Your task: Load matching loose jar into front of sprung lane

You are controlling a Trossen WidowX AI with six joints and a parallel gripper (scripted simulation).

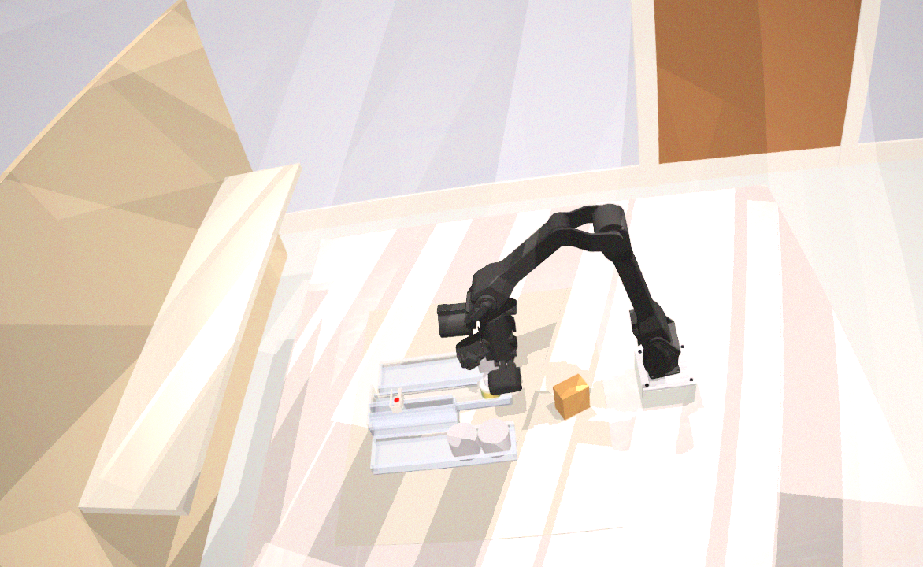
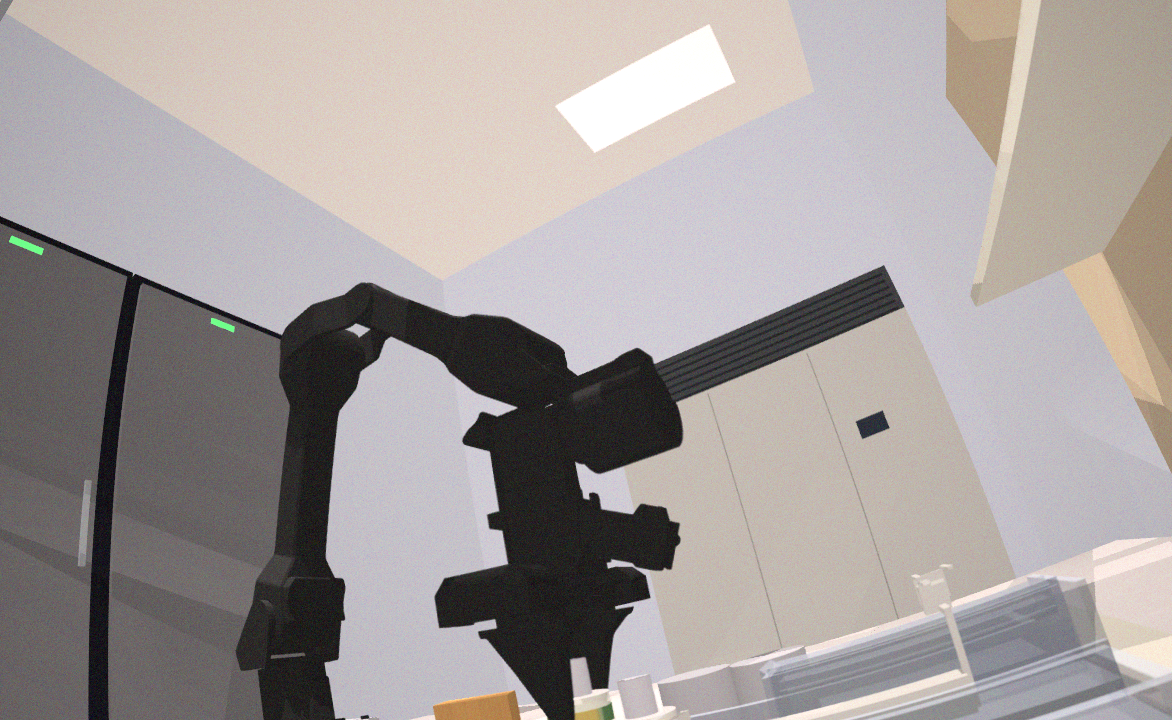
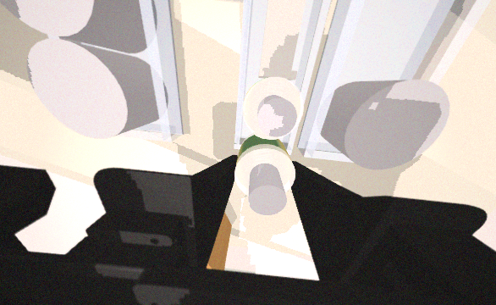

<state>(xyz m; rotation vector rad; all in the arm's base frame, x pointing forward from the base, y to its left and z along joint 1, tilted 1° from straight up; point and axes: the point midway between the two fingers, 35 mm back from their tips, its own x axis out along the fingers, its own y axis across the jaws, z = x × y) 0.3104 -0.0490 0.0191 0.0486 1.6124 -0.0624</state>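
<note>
My gripper tip is 120 mm past the orange box, 60 mm to the right of it and 10 mm above it. Round my gripper tip: wooden shelf 530 mm ahead, 320 mm above, 40 mm to the right; then red dot 230 mm ahead, 20 mm to the left, 20 mm above.
</note>
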